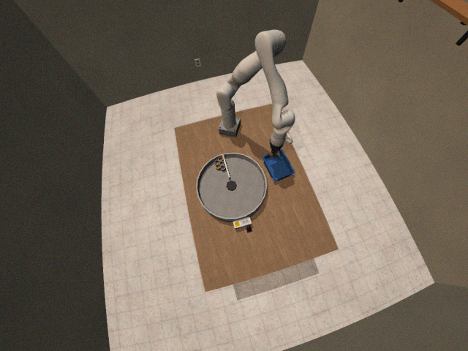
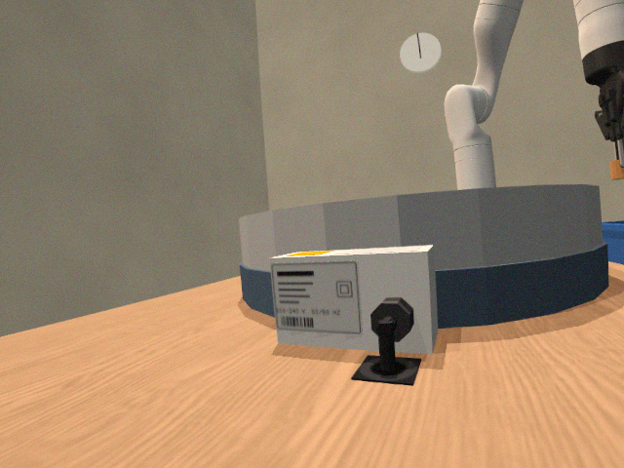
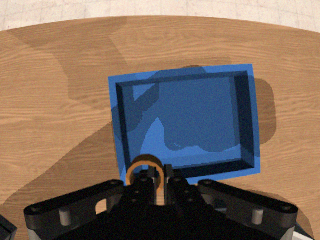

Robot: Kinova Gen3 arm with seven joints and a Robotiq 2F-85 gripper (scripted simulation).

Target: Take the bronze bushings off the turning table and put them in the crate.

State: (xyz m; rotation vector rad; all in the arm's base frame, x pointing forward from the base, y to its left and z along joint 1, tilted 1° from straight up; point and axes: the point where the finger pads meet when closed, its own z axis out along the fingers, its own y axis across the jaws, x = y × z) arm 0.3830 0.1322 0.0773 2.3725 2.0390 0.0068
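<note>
Now: the blue crate 4 cm ahead of my hand, 3 cm to the left of it and 12 cm below it. The rest, counted from my hand: turning table (7 cm ahead, 31 cm to the right, 9 cm below).
</note>
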